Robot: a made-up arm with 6 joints.
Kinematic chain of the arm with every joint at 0, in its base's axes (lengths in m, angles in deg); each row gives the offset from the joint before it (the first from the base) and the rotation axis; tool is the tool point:
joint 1: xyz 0 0 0.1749 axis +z
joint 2: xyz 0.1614 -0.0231 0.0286 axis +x
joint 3: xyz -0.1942 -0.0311 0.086 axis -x
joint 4: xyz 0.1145 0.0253 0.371 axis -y
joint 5: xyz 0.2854 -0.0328 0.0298 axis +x
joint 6: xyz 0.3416 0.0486 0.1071 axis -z
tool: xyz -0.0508 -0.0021 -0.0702
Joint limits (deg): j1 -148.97..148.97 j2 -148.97..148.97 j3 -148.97..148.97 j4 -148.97..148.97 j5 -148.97..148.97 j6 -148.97..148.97
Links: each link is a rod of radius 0.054 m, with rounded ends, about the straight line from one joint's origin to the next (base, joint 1, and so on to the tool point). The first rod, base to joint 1, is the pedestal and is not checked.
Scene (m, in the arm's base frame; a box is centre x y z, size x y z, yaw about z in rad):
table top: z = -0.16
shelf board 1: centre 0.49 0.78 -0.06 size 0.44 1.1 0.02 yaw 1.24
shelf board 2: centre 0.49 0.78 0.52 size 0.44 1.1 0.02 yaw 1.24
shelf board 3: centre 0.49 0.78 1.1 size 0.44 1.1 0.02 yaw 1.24
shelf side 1: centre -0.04 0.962 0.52 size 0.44 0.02 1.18 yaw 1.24
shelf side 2: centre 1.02 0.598 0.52 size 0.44 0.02 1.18 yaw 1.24
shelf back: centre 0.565 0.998 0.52 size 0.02 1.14 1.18 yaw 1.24
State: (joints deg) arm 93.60 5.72 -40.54 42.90 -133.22 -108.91
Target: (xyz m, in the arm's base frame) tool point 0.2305 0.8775 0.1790
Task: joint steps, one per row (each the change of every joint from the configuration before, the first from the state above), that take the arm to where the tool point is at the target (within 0.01 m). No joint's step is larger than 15 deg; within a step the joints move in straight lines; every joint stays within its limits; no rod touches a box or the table.
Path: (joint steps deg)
1: -13.15 2.93 -0.21 -6.81 -3.15 -8.01
2: -13.15 2.93 -0.20 -6.80 -3.15 -8.01
3: -13.15 2.93 -0.21 -6.81 -3.15 -8.02
4: -13.15 2.93 -0.20 -6.80 -3.15 -8.01
5: -13.15 2.94 -0.21 -6.81 -3.15 -8.01
6: 14.18 2.15 -4.52 -0.14 2.11 7.02
7: 14.17 2.15 -4.53 -0.13 2.12 7.02
8: 14.17 2.15 -4.52 -0.14 2.11 7.01
9: 14.18 2.16 -4.52 -0.13 2.11 7.02
10: 14.17 2.15 -4.53 -0.14 2.11 7.02
11: 14.17 2.15 -4.52 -0.13 2.12 7.02

